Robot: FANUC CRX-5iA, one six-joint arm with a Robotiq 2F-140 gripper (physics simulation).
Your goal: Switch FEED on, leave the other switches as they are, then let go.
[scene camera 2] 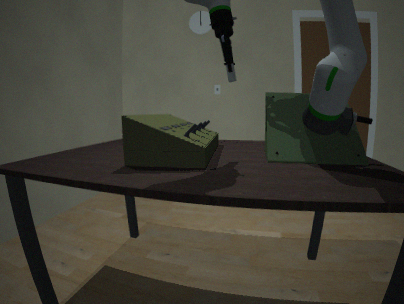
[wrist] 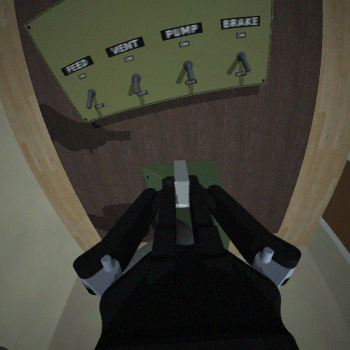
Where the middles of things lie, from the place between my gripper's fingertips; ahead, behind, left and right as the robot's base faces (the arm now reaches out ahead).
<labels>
I see my gripper 210 mm above the olive switch box (scene camera 2: 160, 140), 200 mm short of it and 60 mm to the right of it.
</labels>
